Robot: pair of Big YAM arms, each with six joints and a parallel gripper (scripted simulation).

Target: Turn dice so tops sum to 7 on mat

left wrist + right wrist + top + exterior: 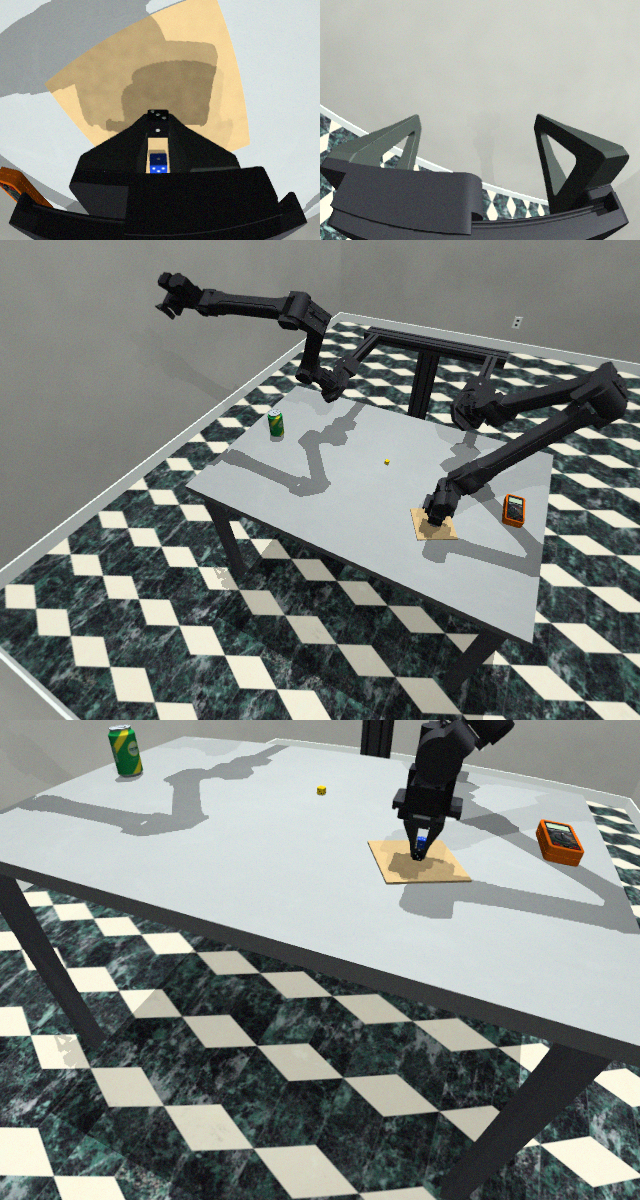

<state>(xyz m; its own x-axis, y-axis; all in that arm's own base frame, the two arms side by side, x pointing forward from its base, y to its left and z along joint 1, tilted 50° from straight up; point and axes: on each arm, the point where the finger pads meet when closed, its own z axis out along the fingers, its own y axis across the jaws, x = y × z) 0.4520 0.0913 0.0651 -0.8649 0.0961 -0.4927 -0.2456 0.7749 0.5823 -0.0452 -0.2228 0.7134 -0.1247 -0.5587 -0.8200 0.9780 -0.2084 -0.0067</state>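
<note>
The black die is right at my left hand. Also, from my left hand: tan mat 1 cm below; orange multimeter 15 cm behind, 26 cm to the left; blue die 5 cm behind.
</note>
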